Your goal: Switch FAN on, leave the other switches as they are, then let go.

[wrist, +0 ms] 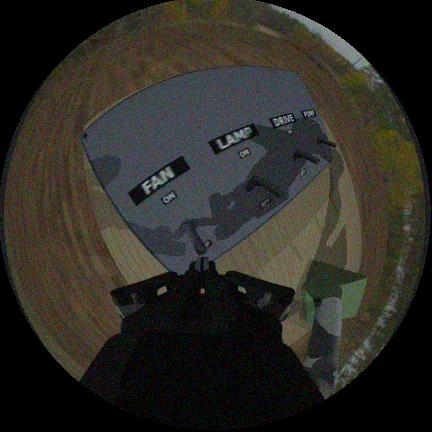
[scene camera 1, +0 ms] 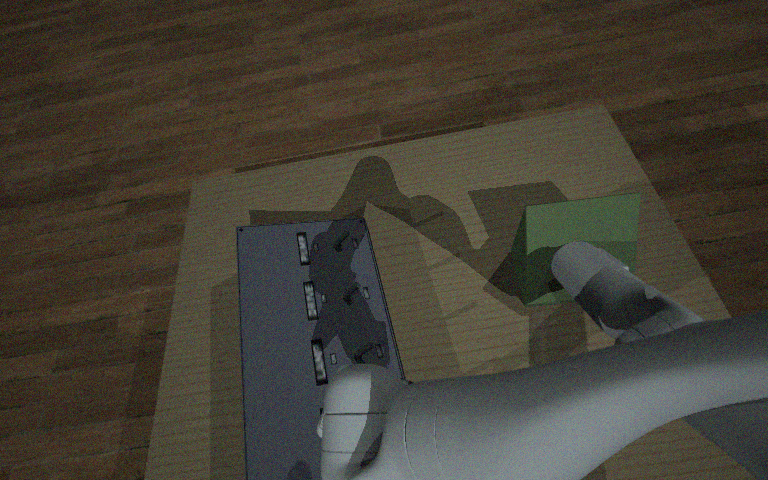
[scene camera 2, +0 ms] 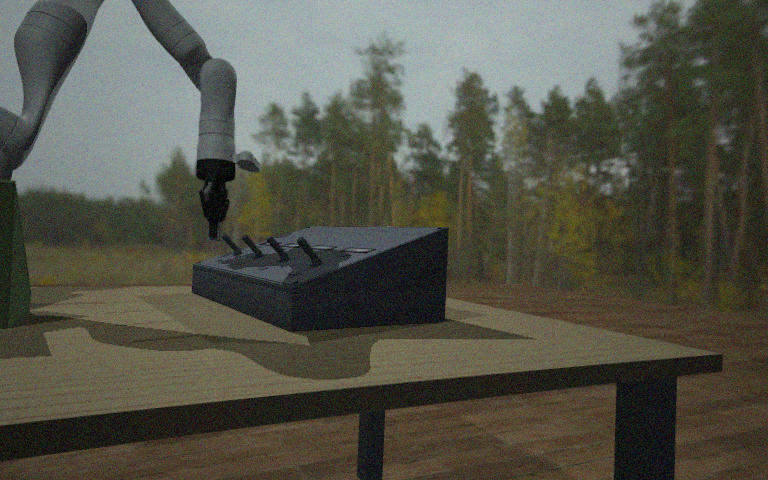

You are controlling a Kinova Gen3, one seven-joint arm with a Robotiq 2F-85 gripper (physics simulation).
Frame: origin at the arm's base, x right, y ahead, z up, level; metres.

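Seen in the pictures: gripper, fingertip midpoint: [wrist: 202, 263] [scene camera 2: 214, 241]; arm's base at its link origin: [wrist: 328, 305] [scene camera 1: 575, 263].
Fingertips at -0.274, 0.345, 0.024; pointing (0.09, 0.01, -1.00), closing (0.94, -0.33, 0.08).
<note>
Pixels of each thing's top centre, then the offset from my fingertips to it, as dx, dy, dz. Level surfaces: height alone.
- FAN lever at its top centre: [wrist: 194, 241] [scene camera 2: 231, 233] +0.003, +0.033, +0.016
- LAMP lever at its top centre: [wrist: 276, 183] [scene camera 1: 362, 346] [scene camera 2: 252, 234] +0.120, +0.060, +0.016
- DRIVE lever at its top centre: [scene camera 2: 277, 235] [scene camera 1: 349, 285] [wrist: 315, 153] +0.236, +0.087, +0.016
- PUMP lever at its top centre: [scene camera 2: 309, 237] [scene camera 1: 339, 234] [wrist: 333, 139] +0.353, +0.114, +0.016
- wooden table at its surface level: dz -0.110
The dark blue switch box [scene camera 1: 271, 339] [scene camera 2: 368, 288] [wrist: 200, 105] has a sloping top with four levers. The FAN lever [scene camera 2: 231, 244] [wrist: 198, 239] leans toward its OFF label, at the low edge; the arm hides it in scene camera 1. The LAMP lever [scene camera 1: 364, 353] [scene camera 2: 252, 245] [wrist: 267, 187], DRIVE lever [scene camera 1: 352, 293] [scene camera 2: 277, 249] [wrist: 306, 157] and PUMP lever [scene camera 1: 341, 242] [scene camera 2: 308, 251] [wrist: 326, 143] lean the same way. My gripper [scene camera 2: 213, 237] [wrist: 202, 263] is shut and empty, pointing down beside the FAN lever's tip on the low-edge side; contact is unclear.
The box stands on a wooden table [scene camera 1: 470, 339] [scene camera 2: 453, 353]. A green block [scene camera 1: 583, 220] [scene camera 2: 12, 254] [wrist: 354, 295] stands under the arm's base, off the box's low edge. The forearm covers the FAN end in scene camera 1. Shadows fall across the levers.
</note>
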